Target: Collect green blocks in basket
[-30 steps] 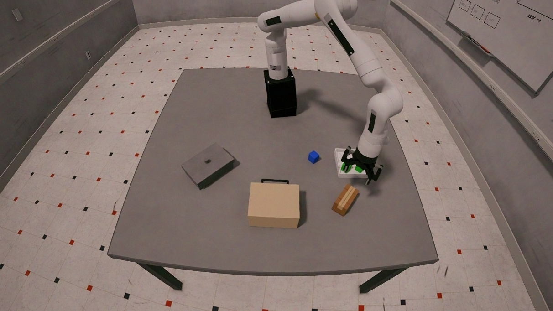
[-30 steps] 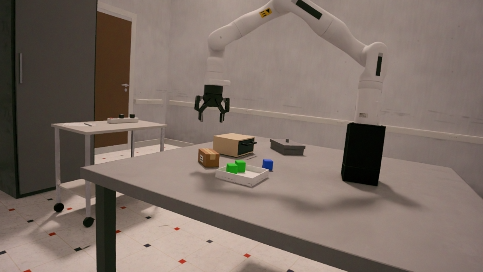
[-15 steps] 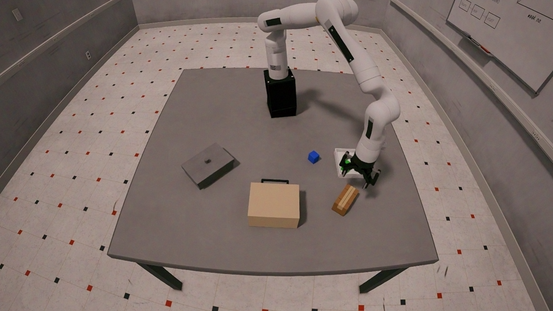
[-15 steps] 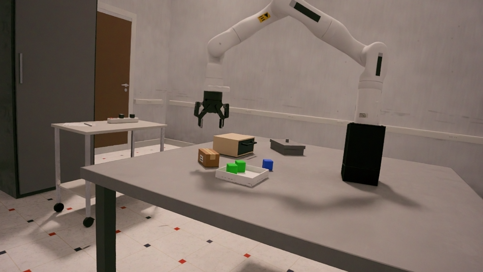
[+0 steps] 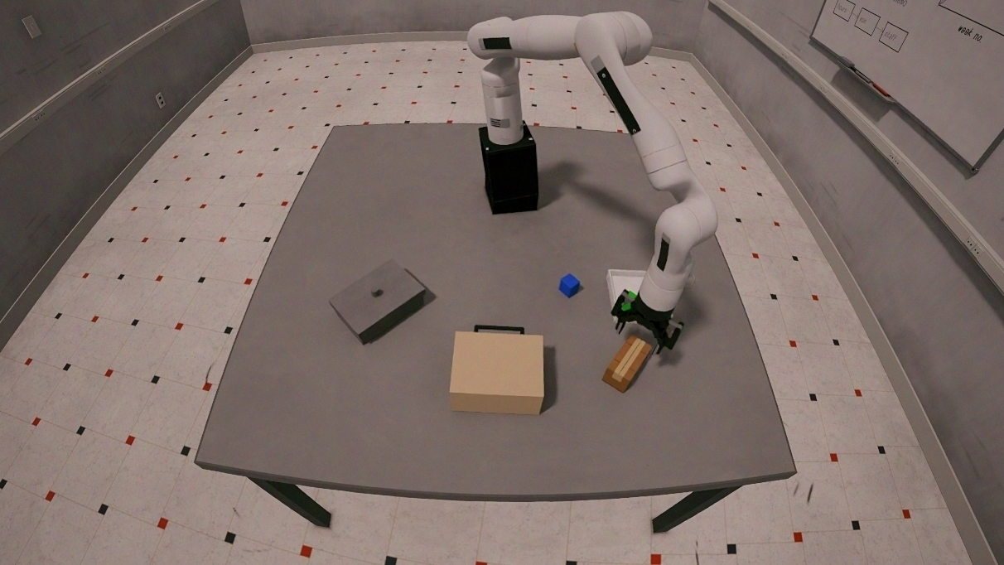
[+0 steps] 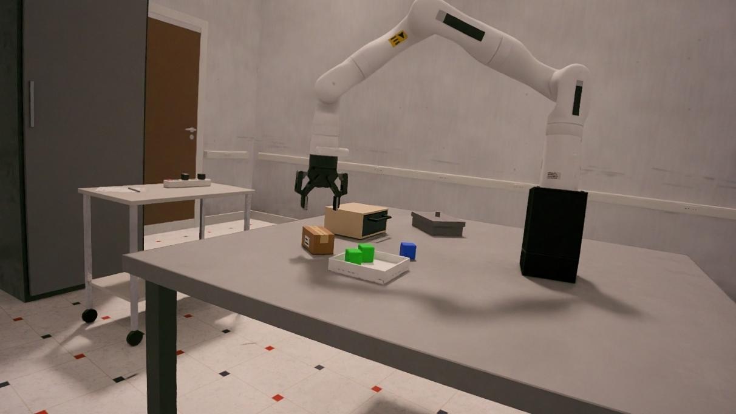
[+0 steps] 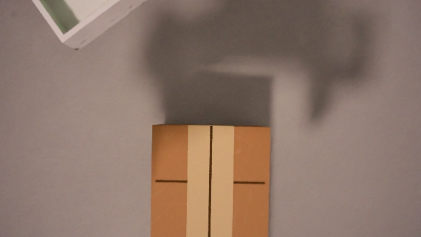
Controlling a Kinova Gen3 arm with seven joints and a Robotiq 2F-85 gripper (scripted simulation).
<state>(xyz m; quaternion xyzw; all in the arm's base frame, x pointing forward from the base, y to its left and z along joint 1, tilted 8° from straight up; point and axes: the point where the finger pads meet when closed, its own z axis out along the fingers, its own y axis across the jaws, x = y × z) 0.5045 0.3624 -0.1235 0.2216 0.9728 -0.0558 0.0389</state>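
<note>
The brown cardboard box is 8 cm below my hand. Round my hand: light wooden cabinet: 8 cm ahead, 27 cm to the right, 8 cm below; white basket: 21 cm behind, 3 cm to the left, 10 cm below; drawer: 7 cm ahead, 27 cm to the right, 8 cm below.
</note>
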